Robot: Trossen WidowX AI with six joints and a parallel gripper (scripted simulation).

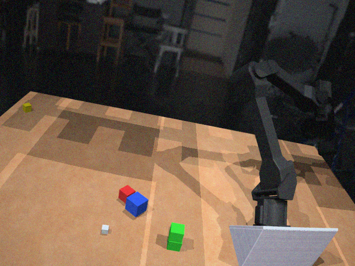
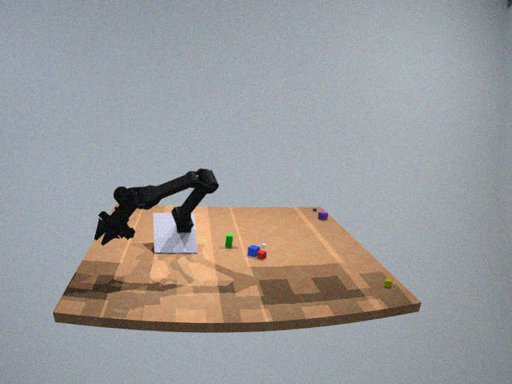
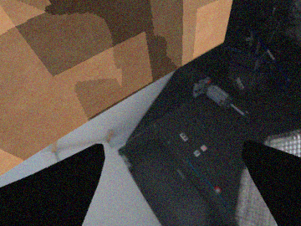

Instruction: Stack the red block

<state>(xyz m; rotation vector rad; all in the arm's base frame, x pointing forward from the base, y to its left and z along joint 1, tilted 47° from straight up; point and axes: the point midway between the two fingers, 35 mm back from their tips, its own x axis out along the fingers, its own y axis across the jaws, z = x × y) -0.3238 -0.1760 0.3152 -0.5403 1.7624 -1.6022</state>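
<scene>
My gripper tip is 67 cm short of the red block, 20 cm to the right of it and 15 cm above it. The rest, counted from my gripper tip: blue block 64 cm ahead, 24 cm to the left, 14 cm below; yellow cube 108 cm ahead, 19 cm to the right, 15 cm below; small white cube 71 cm ahead, 33 cm to the left, 15 cm below.
</scene>
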